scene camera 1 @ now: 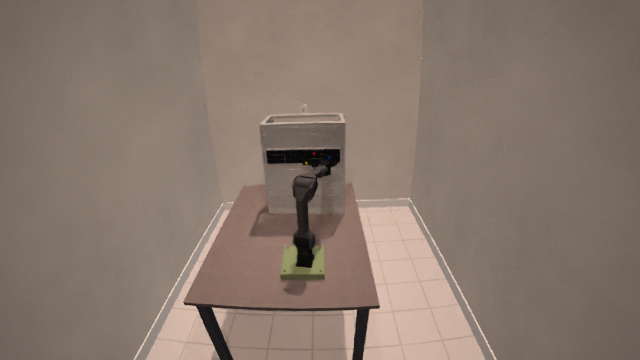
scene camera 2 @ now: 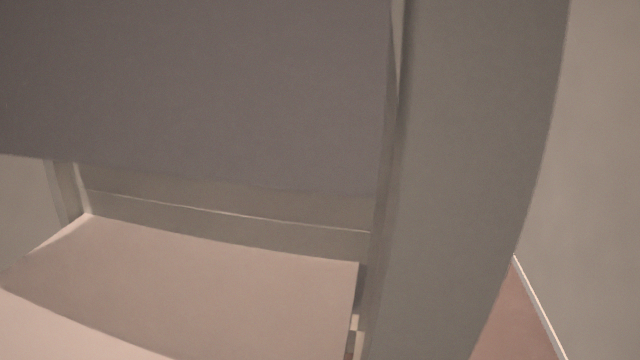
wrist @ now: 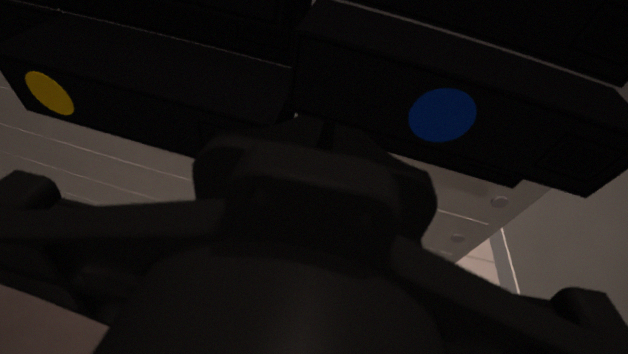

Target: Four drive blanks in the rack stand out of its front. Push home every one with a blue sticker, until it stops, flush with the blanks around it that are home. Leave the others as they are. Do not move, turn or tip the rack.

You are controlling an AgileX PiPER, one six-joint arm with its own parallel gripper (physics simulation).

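The light grey rack (scene camera 1: 305,135) (wrist: 472,212) stands upright at the back of the table, with a black band of drive blanks across its front. A blank with a blue sticker (scene camera 1: 329,157) (wrist: 360,75) stands out near the right end. A blank with a yellow sticker (scene camera 1: 306,163) (wrist: 125,110) stands out to its left. A red sticker (scene camera 1: 314,153) shows higher in scene camera 1. My gripper (scene camera 1: 327,164) (wrist: 328,125) is shut and holds nothing. In the wrist view its tips are at the blue-stickered blank's lower left; contact cannot be told. A fourth standing-out blank cannot be made out.
The arm rises from a green base plate (scene camera 1: 290,272) on the brown table (scene camera 1: 240,260). Grey walls flank the table on both sides, and a wall stands behind the rack. Scene camera 2 shows large grey panels close up, with no blanks or gripper visible.
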